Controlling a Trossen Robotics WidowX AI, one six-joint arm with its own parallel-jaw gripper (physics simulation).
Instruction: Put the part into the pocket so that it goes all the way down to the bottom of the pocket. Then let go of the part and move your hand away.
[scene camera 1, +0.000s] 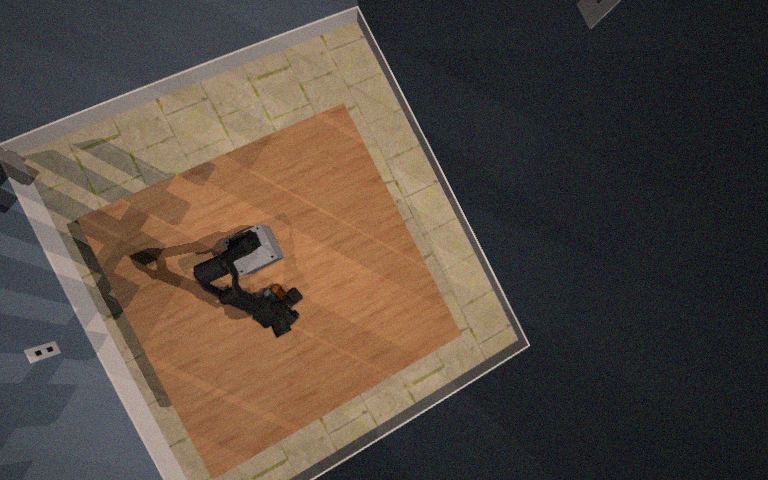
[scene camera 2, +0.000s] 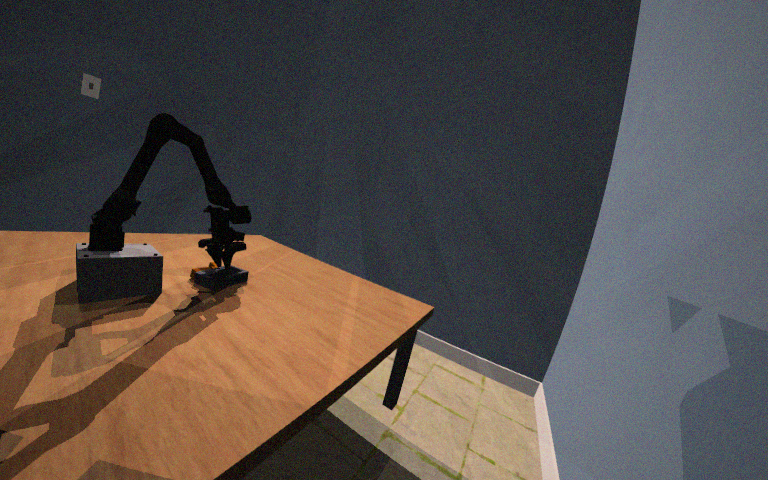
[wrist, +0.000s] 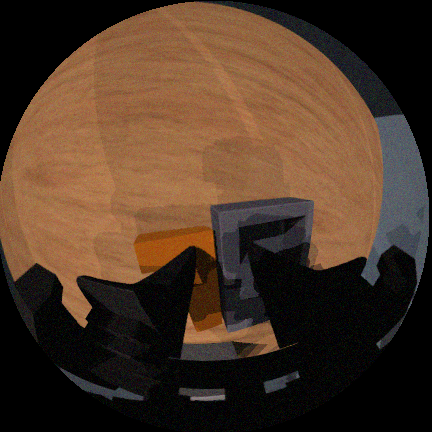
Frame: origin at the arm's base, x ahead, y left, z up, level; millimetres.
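Seen in the pictures: gripper, between the fingertips: (scene camera 1: 285, 305) (scene camera 2: 223, 268) (wrist: 221, 249); arm's base, origin of its link: (scene camera 1: 251, 241) (scene camera 2: 105, 248).
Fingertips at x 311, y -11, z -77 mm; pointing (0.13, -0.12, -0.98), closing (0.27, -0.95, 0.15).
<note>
Offsets run from my fingertips to a thing's top centre. Level surfaces: height alone.
The orange L-shaped part @(51 mm back, 22 mm left, 7 mm up) (wrist: 172, 250) (scene camera 1: 278, 290) (scene camera 2: 197, 271) lies outside the pocket, against or close beside the left wall of the grey pocket block @(22 mm back, 54 mm right, 8 mm up) (wrist: 225, 222) (scene camera 2: 229, 277) in the wrist view. The dark recess of the block shows, partly covered by the right finger and shadows. My gripper (wrist: 221, 249) (scene camera 2: 223, 266) is partly open and empty, low over the part and block. In the wrist view the left fingertip is over the part and the right one over the recess. The fingers hide some of the part's lower leg; whether they touch anything is unclear.
The wooden table @(28 mm down) (scene camera 1: 351, 226) (scene camera 2: 283, 339) carries the arm's grey base box (scene camera 1: 266, 251) (scene camera 2: 118, 277), which stands near the block. Shadows of the arm fall across the table. A table corner shows at the right in the second scene view.
</note>
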